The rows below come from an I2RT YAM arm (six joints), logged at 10 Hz.
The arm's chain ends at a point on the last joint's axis. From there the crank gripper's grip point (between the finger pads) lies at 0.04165 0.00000 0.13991 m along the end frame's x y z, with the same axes.
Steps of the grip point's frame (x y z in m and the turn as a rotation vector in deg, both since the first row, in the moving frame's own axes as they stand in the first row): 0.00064, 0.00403, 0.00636, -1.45, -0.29, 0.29; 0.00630, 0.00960, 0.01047, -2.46, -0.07, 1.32; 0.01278, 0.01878, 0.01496, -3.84, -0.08, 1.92; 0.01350, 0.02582, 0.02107, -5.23, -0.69, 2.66; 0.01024, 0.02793, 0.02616, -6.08, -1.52, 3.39; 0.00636, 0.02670, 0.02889, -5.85, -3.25, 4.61; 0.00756, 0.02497, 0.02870, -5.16, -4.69, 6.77; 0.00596, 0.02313, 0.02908, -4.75, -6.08, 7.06
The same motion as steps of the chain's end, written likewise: 0.00136, 0.00028, 0.00620, -1.45, -0.29, 0.29; 0.00655, 0.00264, 0.01057, -2.46, -0.07, 1.32; 0.01316, 0.00802, 0.01526, -3.84, -0.08, 1.92; 0.01553, 0.01116, 0.02125, -5.23, -0.69, 2.66; 0.01447, 0.01071, 0.02602, -6.08, -1.52, 3.39; 0.01504, 0.00932, 0.02766, -5.85, -3.25, 4.61; 0.02013, 0.00805, 0.02656, -5.16, -4.69, 6.77; 0.02199, 0.00722, 0.02616, -4.75, -6.08, 7.06
